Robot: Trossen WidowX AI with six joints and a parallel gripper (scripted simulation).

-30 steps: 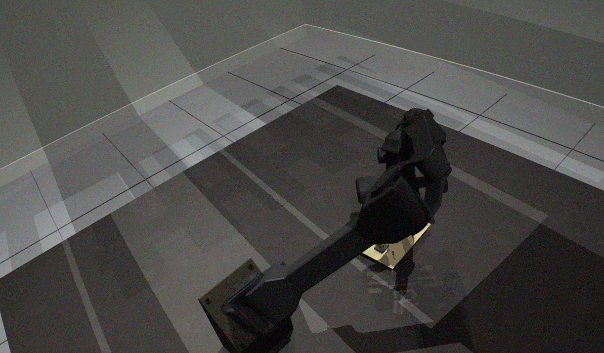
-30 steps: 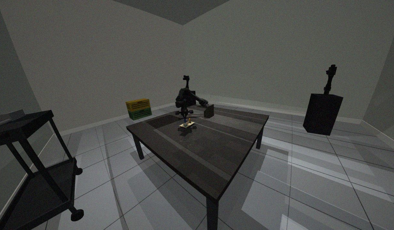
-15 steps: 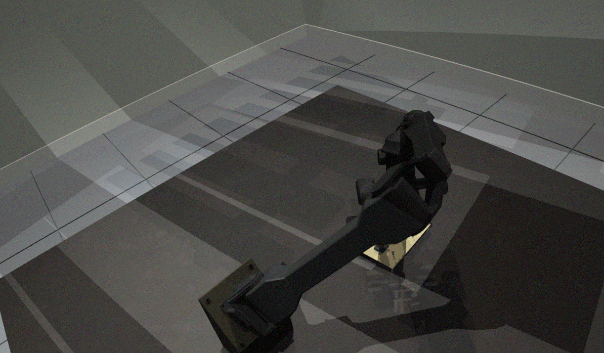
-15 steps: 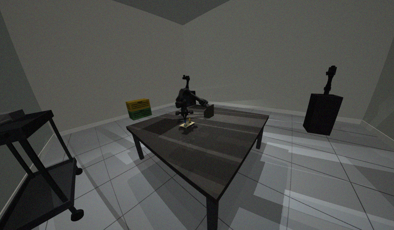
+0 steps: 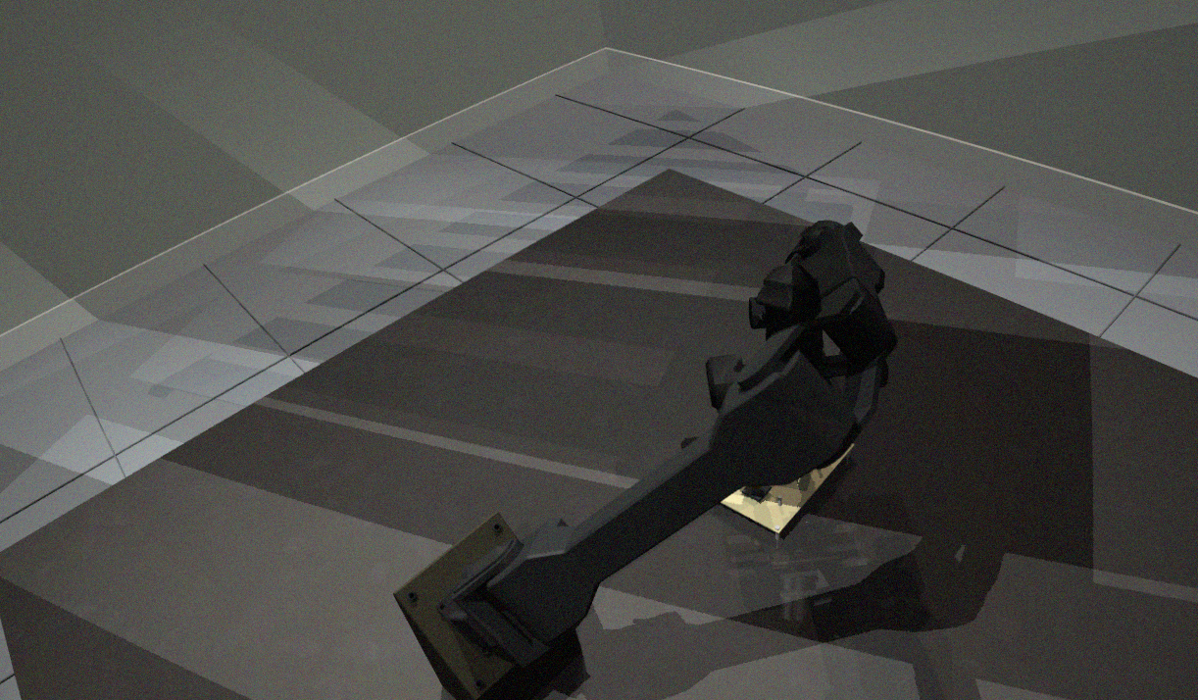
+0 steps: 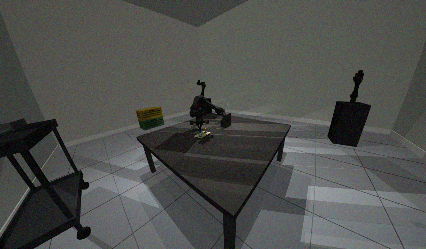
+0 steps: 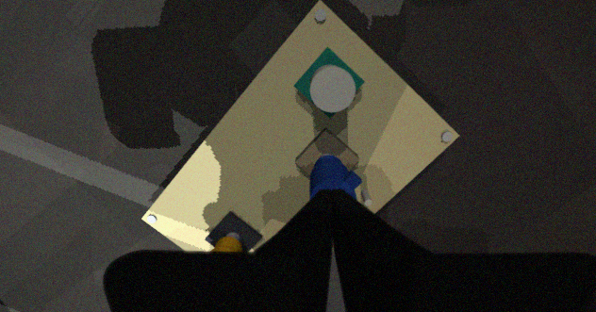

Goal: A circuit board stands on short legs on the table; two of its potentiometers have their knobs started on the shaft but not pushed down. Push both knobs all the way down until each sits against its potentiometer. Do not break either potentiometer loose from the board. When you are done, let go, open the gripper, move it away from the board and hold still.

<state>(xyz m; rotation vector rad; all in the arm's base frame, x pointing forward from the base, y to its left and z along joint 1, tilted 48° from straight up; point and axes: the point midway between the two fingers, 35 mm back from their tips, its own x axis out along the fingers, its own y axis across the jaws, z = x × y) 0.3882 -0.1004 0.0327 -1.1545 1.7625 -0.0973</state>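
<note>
My gripper tip is now 1 cm above the blue knob.
</note>
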